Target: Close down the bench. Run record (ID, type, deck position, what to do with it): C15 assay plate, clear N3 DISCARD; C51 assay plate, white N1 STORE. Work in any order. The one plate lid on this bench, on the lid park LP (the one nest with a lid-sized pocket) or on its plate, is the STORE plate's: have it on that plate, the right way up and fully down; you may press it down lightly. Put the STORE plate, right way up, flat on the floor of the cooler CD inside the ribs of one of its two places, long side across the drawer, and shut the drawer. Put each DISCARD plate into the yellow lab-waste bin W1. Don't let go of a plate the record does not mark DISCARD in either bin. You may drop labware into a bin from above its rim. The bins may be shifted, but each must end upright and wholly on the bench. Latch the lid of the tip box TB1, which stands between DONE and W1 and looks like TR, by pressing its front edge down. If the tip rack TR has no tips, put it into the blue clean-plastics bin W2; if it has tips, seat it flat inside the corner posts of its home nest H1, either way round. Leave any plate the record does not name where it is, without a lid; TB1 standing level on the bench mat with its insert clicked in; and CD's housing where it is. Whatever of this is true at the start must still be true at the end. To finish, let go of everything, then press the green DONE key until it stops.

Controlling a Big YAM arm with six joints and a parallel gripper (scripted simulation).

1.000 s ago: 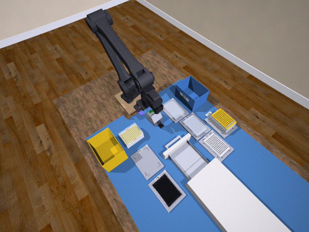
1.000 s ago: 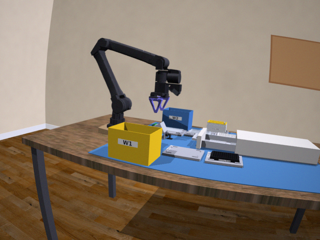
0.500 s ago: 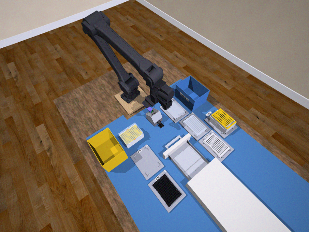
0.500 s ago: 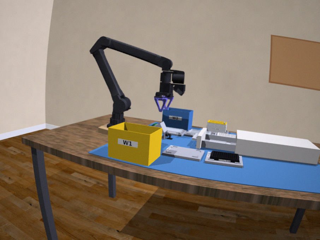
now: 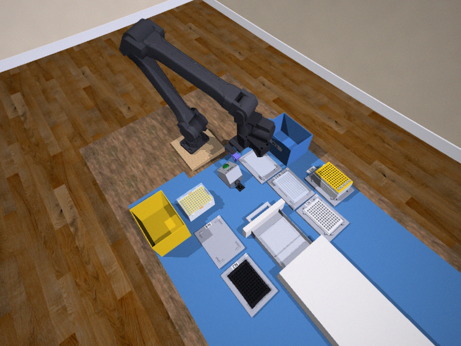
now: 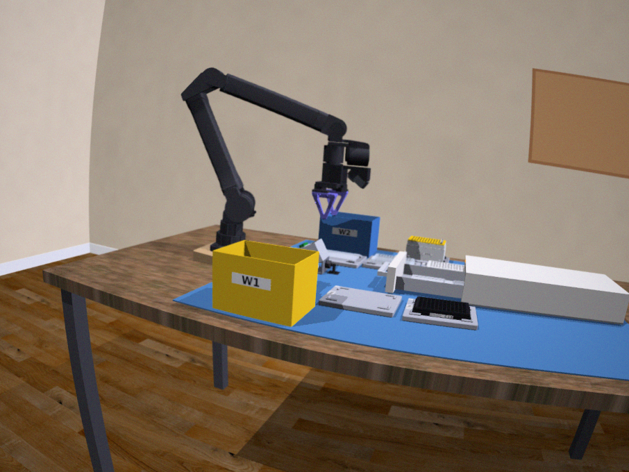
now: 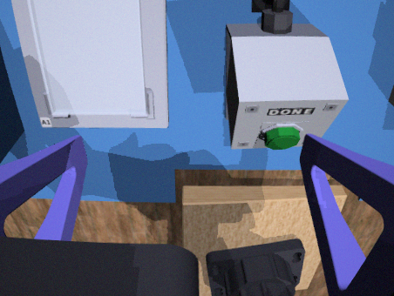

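The clear plate lid lies 2 cm ahead of my hand, 8 cm to the left of it and 13 cm below it. Also, from my hand: N3 label (12 cm ahead, 9 cm to the left, 14 cm below); then lid park nest LP (2 cm ahead, 8 cm to the left, 14 cm below); then green DONE key (6 cm behind, 6 cm to the right, 8 cm below).
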